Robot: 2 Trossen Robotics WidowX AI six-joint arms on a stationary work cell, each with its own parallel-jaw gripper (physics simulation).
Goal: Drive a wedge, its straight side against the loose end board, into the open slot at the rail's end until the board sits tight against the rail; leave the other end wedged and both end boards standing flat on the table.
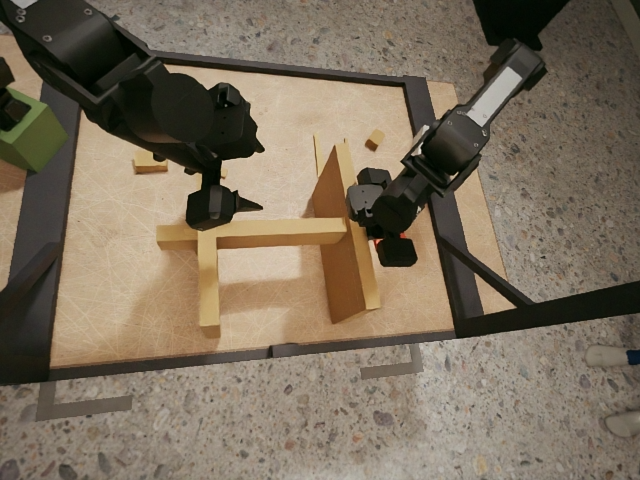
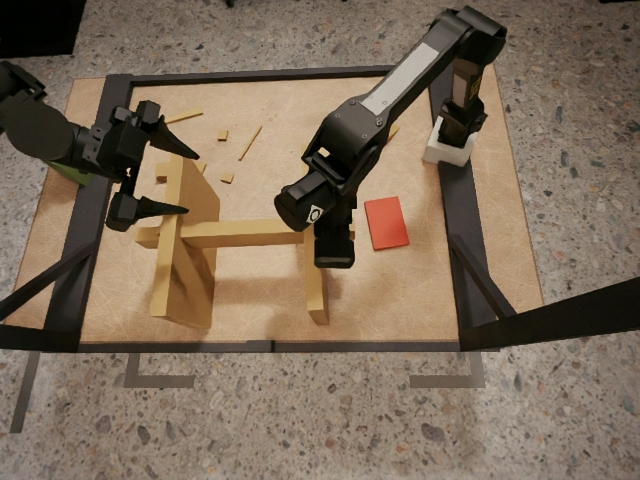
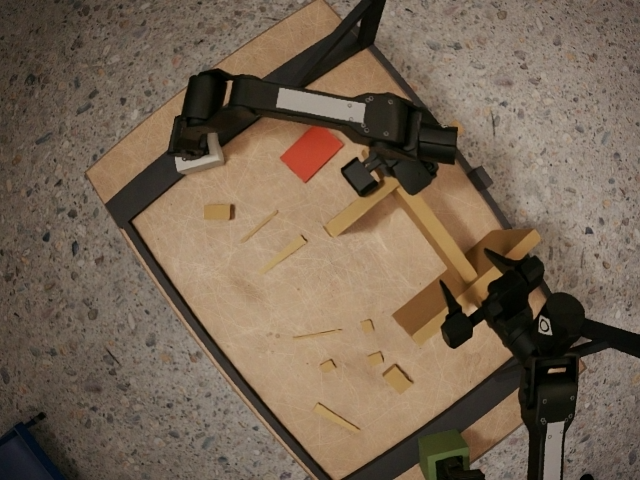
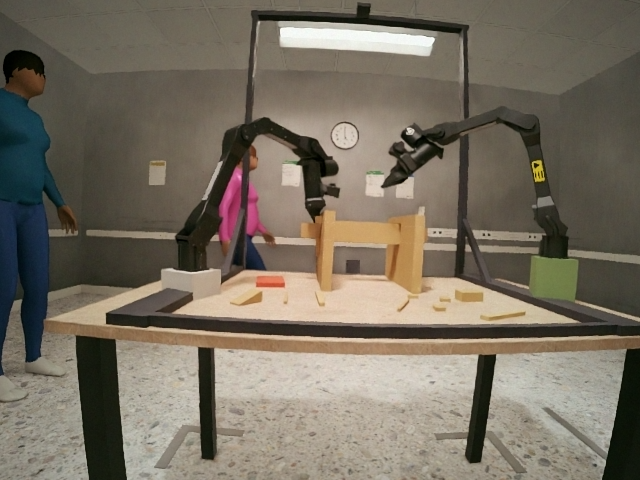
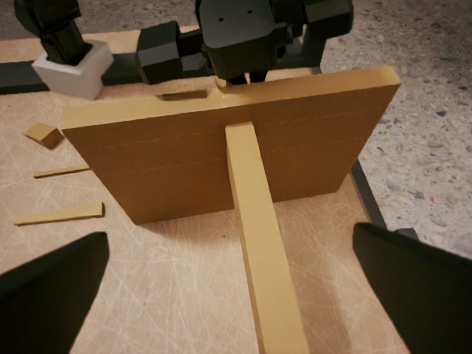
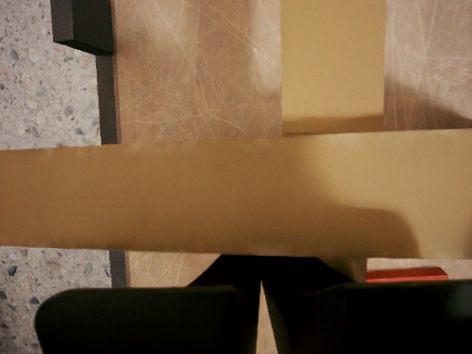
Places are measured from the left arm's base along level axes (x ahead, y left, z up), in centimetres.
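Pixels of known places: left gripper, fingertip midpoint: (image 1: 261, 179) (image 2: 193, 184) (image 3: 462, 265) (image 4: 382, 185) (image 5: 233, 238); right gripper, fingertip midpoint: (image 1: 363, 239) (image 2: 326, 239) (image 4: 317, 226) (image 5: 254, 107) (image 6: 258, 235); left arm's base at its link origin: (image 1: 3, 111) (image 3: 449, 469) (image 4: 553, 257); right arm's base at its link origin: (image 2: 453, 134) (image 3: 193, 144) (image 4: 191, 269) (image 5: 70, 53).
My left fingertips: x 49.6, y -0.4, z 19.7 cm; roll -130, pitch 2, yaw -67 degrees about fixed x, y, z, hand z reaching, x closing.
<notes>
For each thing: its top centre in the pictures, then the offset to it from my left fingertips.
- loose end board at its top centre: (image 6: 343, 206) (image 5: 235, 93) (image 2: 311, 218) (image 3: 398, 174) (image 1: 357, 219) (image 4: 325, 213) dx +16.8, dy +6.3, dz -9.6 cm
- rail at its top centre: (image 5: 261, 230) (image 1: 283, 226) (image 3: 438, 232) (image 2: 242, 227) (image 4: 365, 222) dx +5.4, dy -0.1, dz -11.9 cm
- red slab at its top centre: (image 3: 311, 151) (image 2: 386, 221) (image 4: 270, 279) dx +27.4, dy +20.5, dz -30.4 cm
The loose end board (image 2: 316, 294) (image 4: 326, 253) (image 5: 165, 155) (image 6: 200, 195) stands upright around the rail (image 1: 279, 231) (image 4: 361, 231) (image 5: 265, 250). The other end board (image 1: 208, 284) (image 2: 165, 268) (image 4: 413, 253) stands upright near the rail's other end. My right gripper (image 4: 314, 215) (image 5: 247, 77) (image 6: 270, 260) is low behind the loose board, close to the protruding rail end, shut on a thin piece that seems to be the wedge. Its fingertips and the slot are hidden by the board. My left gripper (image 2: 192, 183) (image 3: 463, 266) (image 4: 383, 186) is open and empty above the other end board.
Spare wedges (image 3: 284, 254) (image 4: 248, 298) and small blocks (image 3: 367, 325) (image 4: 469, 295) lie on the table on the arm-base side. A red slab (image 2: 386, 223) (image 3: 311, 153) lies beyond the loose board. A dark frame borders the tabletop.
</notes>
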